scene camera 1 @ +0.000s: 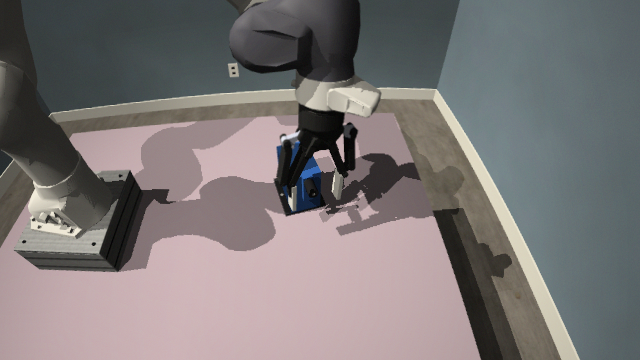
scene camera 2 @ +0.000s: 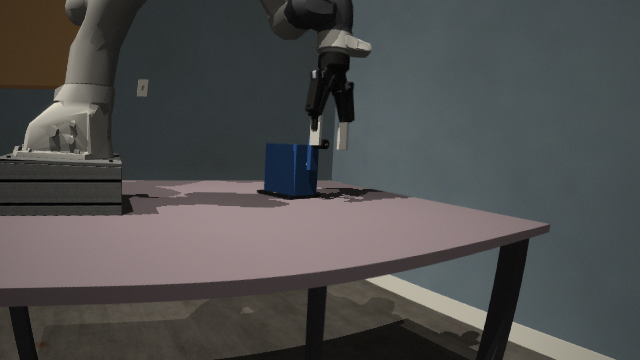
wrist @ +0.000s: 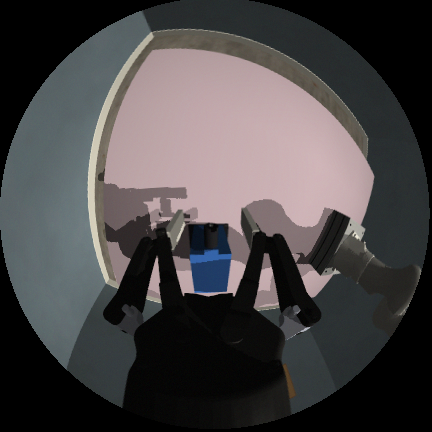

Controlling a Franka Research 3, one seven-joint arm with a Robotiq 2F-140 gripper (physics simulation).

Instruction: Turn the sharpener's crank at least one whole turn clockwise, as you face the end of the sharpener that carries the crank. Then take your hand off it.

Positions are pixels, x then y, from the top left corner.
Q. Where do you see a blue sharpener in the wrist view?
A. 209, 273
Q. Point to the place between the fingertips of the gripper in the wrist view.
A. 211, 216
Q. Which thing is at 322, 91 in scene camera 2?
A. The gripper.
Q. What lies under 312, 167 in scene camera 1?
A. A blue sharpener.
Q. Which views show the gripper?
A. Scene camera 1, scene camera 2 and the wrist view: all of them.
